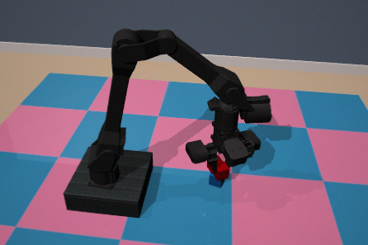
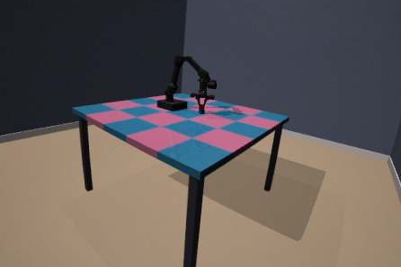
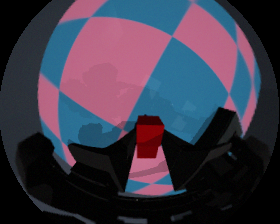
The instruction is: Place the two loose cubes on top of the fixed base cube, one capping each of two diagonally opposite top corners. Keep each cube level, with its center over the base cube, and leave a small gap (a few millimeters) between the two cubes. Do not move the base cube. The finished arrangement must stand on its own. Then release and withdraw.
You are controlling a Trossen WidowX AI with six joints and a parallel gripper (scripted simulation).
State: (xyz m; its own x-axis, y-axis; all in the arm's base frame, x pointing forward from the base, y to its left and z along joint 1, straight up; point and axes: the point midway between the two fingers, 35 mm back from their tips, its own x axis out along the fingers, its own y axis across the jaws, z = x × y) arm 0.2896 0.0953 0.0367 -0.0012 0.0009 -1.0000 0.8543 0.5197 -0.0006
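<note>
Now: gripper tip 40 mm above the blue cube, 20 mm to the right of it and 10 mm past it.
</note>
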